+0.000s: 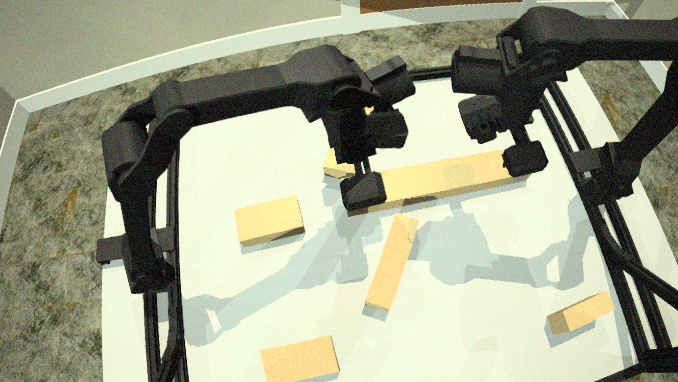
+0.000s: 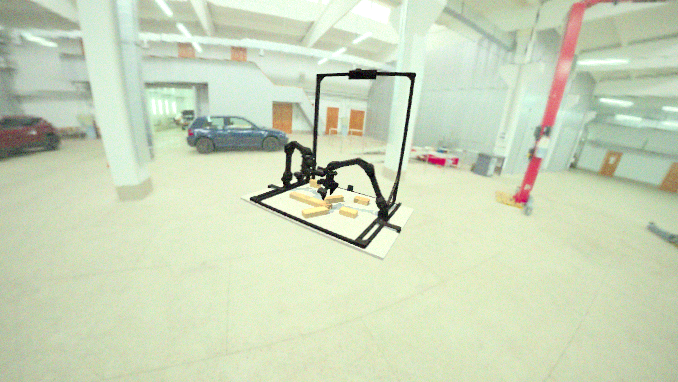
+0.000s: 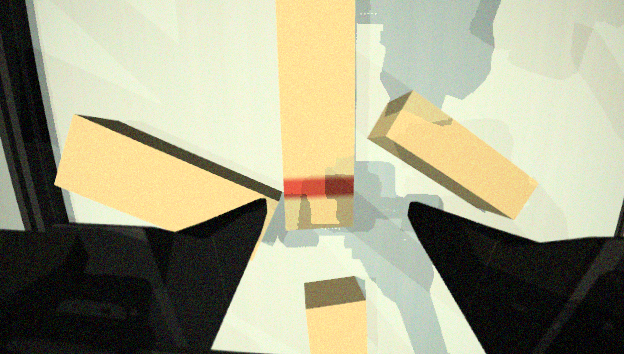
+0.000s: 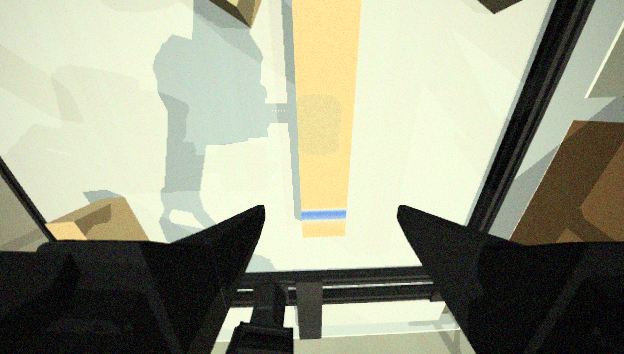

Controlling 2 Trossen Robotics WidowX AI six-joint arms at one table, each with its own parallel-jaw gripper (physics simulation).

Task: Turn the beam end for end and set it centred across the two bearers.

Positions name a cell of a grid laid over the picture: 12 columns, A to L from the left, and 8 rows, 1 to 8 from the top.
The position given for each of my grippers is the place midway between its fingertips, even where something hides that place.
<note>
My left gripper (image 1: G4) is open, with nothing in its grasp. Also in view: a long beam (image 1: H4). My right gripper (image 1: I3) is open, holding nothing.
The long beam also shows in image 3 (image 3: G2) and in image 4 (image 4: G2). My left gripper is seen too in image 3 (image 3: G5). My right gripper shows as well in image 4 (image 4: G5).
</note>
